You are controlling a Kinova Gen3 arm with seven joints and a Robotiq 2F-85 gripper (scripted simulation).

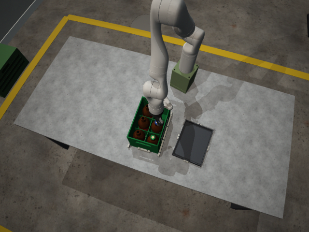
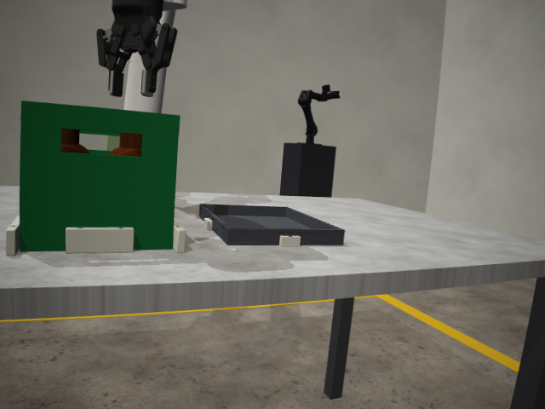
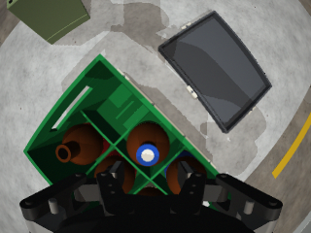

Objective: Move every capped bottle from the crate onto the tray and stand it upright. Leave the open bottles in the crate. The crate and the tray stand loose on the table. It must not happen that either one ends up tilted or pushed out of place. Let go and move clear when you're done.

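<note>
Now: the crate 14 cm below my hand and 4 cm to the right of it. The rest, counted from my hand: tray: 24 cm to the left, 21 cm below.
</note>
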